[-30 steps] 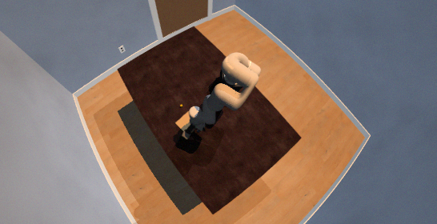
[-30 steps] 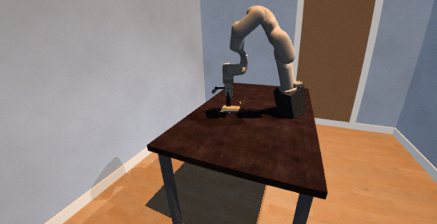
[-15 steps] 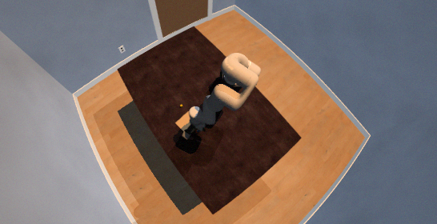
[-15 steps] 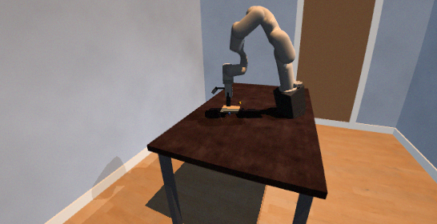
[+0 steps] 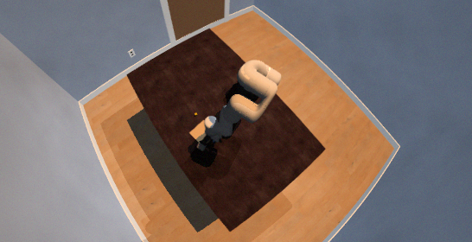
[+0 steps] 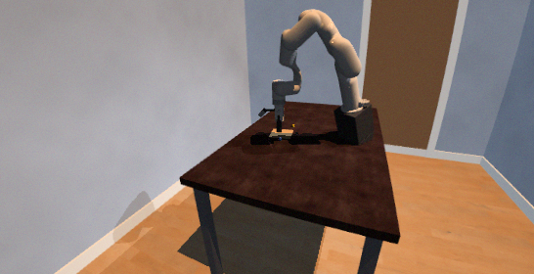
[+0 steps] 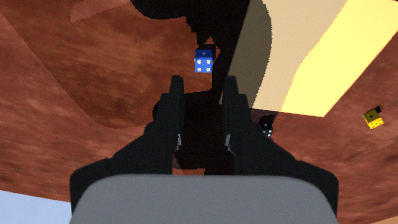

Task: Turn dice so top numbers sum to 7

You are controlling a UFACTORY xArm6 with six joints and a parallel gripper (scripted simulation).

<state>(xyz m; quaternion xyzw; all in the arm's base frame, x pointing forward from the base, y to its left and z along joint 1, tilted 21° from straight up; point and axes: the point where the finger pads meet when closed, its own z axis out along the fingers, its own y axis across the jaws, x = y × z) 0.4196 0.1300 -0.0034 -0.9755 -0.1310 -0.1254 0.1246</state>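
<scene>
Right now my hand is 1 cm past the blue die and 7 cm above it. Round my hand: mat (2 cm ahead, 10 cm to the right, 8 cm below); then yellow die (2 cm behind, 24 cm to the right, 7 cm below); then black die (8 cm behind, 11 cm to the right, 7 cm below).
</scene>
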